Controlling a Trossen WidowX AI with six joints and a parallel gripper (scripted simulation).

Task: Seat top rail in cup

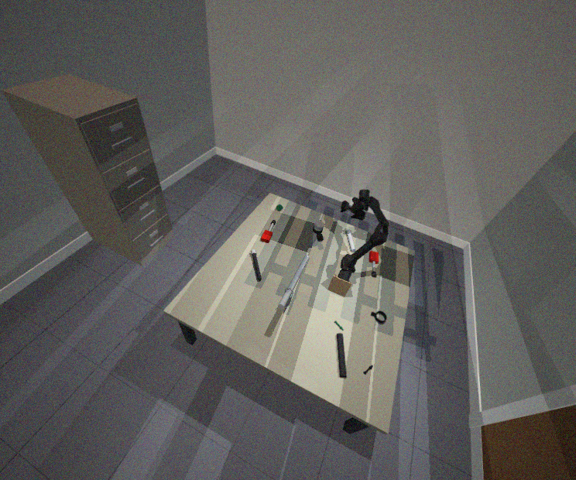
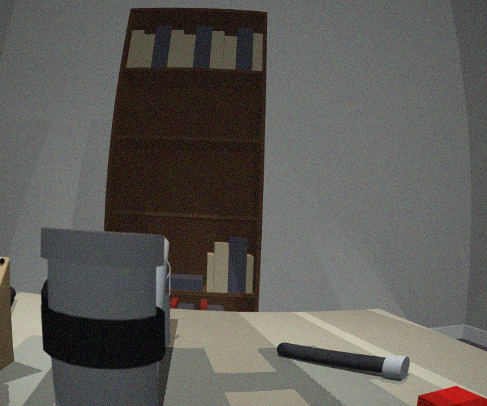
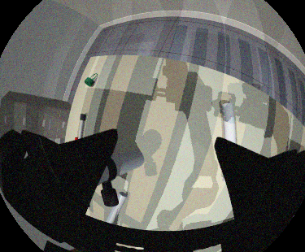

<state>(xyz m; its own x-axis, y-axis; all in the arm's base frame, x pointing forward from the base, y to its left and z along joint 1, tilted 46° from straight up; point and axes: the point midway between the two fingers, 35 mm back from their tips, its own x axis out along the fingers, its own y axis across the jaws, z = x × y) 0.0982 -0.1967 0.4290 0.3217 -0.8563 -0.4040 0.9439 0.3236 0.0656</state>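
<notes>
Now: gripper tip 14 cm short of the black brace band, 17 cm to the right of it and 9 cm above it. The rest, counted from my gripper tip: short grey tube (11 cm behind, 23 cm below); then black rod (18 cm behind, 88 cm to the left, 23 cm below); then small bolt (33 cm behind, 91 cm to the left, 24 cm below).
</notes>
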